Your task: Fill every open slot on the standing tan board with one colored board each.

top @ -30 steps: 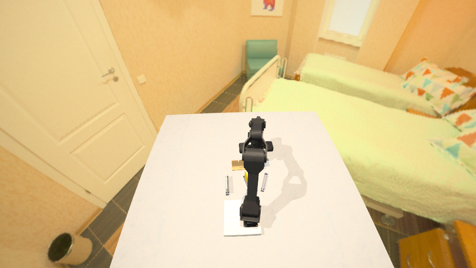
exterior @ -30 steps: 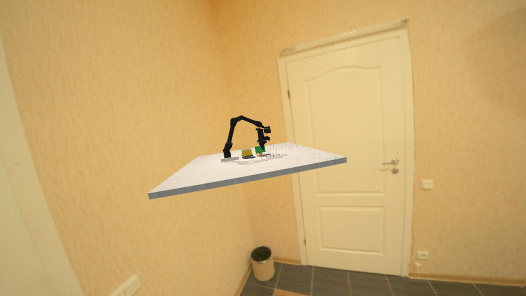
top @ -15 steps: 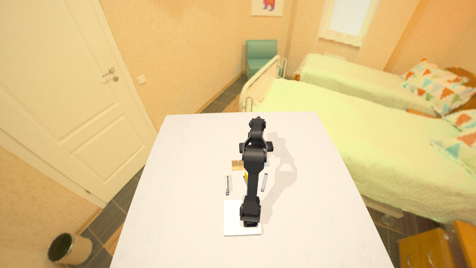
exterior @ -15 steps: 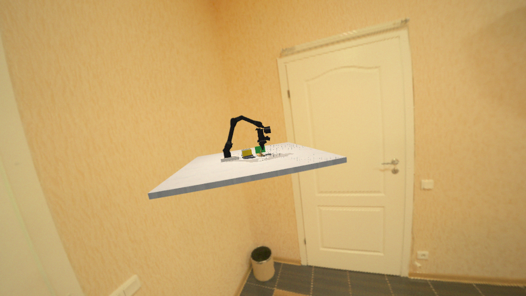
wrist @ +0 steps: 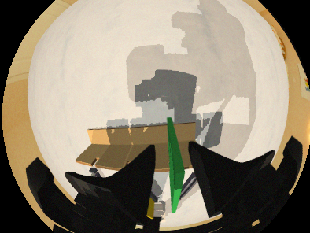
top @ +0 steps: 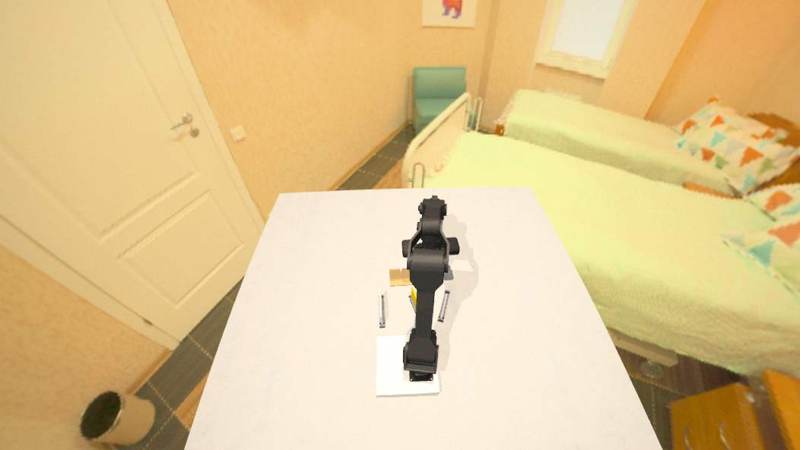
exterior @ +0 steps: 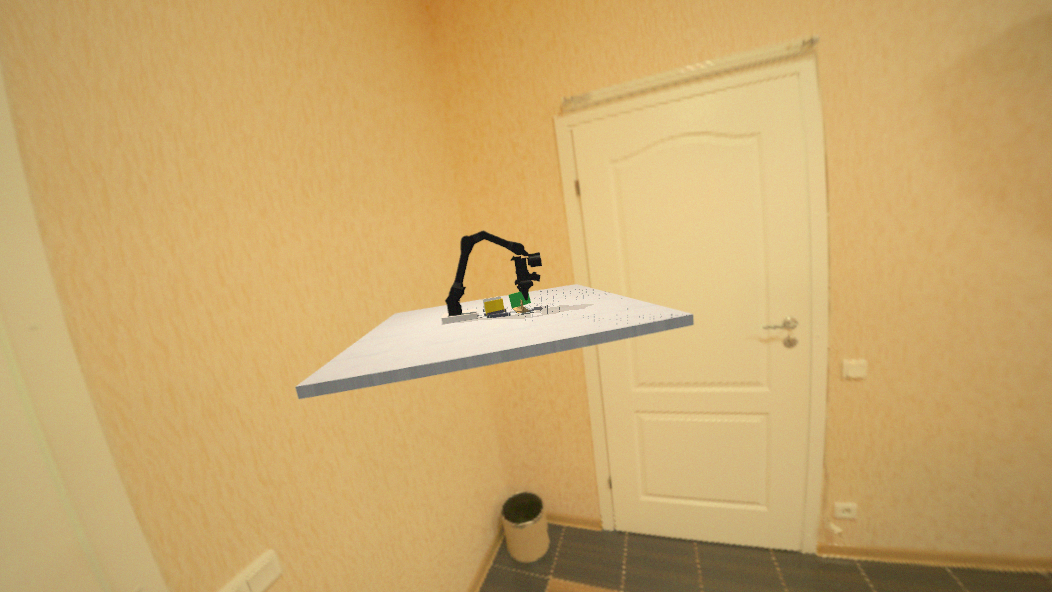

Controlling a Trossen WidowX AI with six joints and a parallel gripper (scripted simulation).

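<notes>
Now: the green board 30 mm behind my gripper tip. Round my gripper tip: yellow board: 160 mm behind, 50 mm to the left, 30 mm below; then tan board: 50 mm to the left, 30 mm below, 30 mm behind.
</notes>
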